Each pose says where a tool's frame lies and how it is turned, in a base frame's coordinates. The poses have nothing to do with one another.
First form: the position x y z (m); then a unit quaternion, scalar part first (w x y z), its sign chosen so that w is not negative.
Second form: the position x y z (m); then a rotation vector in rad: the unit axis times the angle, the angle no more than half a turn. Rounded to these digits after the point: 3 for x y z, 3 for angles.
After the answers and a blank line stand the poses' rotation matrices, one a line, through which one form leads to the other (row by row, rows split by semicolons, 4 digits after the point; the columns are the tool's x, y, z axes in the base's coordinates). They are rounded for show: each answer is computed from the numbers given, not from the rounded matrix.
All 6 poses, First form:
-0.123, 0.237, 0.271, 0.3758, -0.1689, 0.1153, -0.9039
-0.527, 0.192, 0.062, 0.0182, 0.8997, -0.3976, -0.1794
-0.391, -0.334, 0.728, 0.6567, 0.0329, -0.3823, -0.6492
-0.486, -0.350, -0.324, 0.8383, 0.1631, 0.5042, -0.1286
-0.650, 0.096, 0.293, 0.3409, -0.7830, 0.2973, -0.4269
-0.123, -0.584, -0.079, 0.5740, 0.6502, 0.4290, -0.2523
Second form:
-0.123, 0.237, 0.271, -0.432, 0.295, -2.313
-0.527, 0.192, 0.062, 2.794, -1.235, -0.557
-0.391, -0.334, 0.728, 0.075, -0.866, -1.471
-0.486, -0.350, -0.324, 0.345, 1.066, -0.272
-0.650, 0.096, 0.293, -2.037, 0.774, -1.111
-0.123, -0.584, -0.079, 1.524, 1.005, -0.591

-0.6605 0.6404 0.3920; -0.7183 -0.6910 -0.0815; 0.2187 -0.3354 0.9164
0.6195 -0.7089 -0.3373; -0.7219 -0.6832 0.1099; -0.3083 0.1754 -0.9350
-0.1353 0.8275 -0.5449; -0.8779 0.1549 0.4532; 0.4594 0.5396 0.7055
0.4585 0.3800 0.8033; -0.0511 0.9137 -0.4031; -0.8872 0.1438 0.4384
0.4587 -0.1745 0.8713; -0.7567 -0.5908 0.2800; 0.4659 -0.7877 -0.4030
0.5046 0.8476 0.1644; 0.2682 0.0271 -0.9630; -0.8206 0.5300 -0.2137

